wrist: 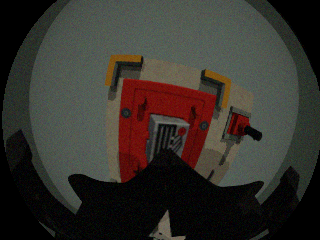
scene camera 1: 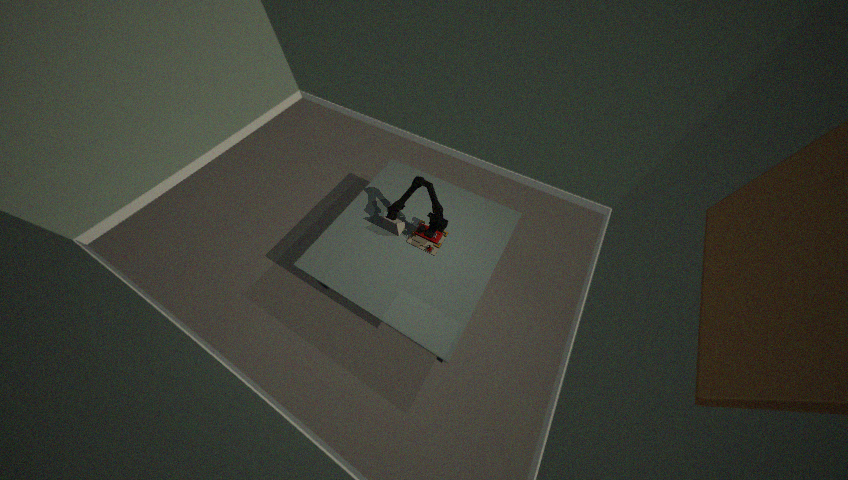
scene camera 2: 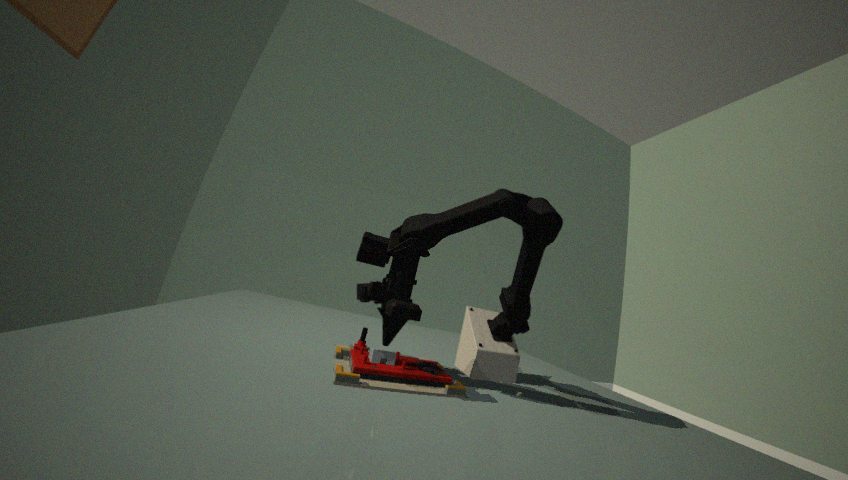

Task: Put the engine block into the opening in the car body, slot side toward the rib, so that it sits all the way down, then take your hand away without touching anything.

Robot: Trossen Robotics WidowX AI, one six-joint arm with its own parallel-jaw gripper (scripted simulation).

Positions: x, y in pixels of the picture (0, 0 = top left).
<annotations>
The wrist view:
my gripper: 165, 153
grey engine block: 169, 132
red car body: 140, 98
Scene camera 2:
my gripper: 385, 345
</annotations>
